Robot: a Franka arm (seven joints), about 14 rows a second.
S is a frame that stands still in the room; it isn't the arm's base.
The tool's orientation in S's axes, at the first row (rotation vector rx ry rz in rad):
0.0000 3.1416 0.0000
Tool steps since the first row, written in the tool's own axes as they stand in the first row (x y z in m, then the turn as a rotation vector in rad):
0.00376 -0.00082 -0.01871 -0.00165 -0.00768 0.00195
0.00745 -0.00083 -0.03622 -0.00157 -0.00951 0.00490
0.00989 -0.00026 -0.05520 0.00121 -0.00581 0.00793
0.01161 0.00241 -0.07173 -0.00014 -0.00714 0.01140
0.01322 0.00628 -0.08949 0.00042 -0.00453 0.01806
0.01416 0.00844 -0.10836 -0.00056 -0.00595 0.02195
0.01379 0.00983 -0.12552 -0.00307 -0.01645 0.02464
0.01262 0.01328 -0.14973 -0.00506 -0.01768 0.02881
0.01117 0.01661 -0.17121 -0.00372 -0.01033 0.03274
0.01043 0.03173 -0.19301 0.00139 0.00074 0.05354
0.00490 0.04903 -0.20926 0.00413 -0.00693 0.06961
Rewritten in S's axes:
-0.00376 -0.00082 0.01871 0.00165 -0.00768 -0.00195
-0.00745 -0.00083 0.03622 0.00157 -0.00951 -0.00490
-0.00989 -0.00026 0.05520 -0.00121 -0.00581 -0.00793
-0.01161 0.00241 0.07173 0.00014 -0.00714 -0.01140
-0.01322 0.00628 0.08949 -0.00042 -0.00453 -0.01806
-0.01416 0.00844 0.10836 0.00056 -0.00595 -0.02195
-0.01379 0.00983 0.12552 0.00307 -0.01645 -0.02464
-0.01262 0.01328 0.14973 0.00506 -0.01768 -0.02881
-0.01117 0.01661 0.17121 0.00372 -0.01033 -0.03274
-0.01043 0.03173 0.19301 -0.00139 0.00074 -0.05354
-0.00490 0.04903 0.20926 -0.00413 -0.00693 -0.06961

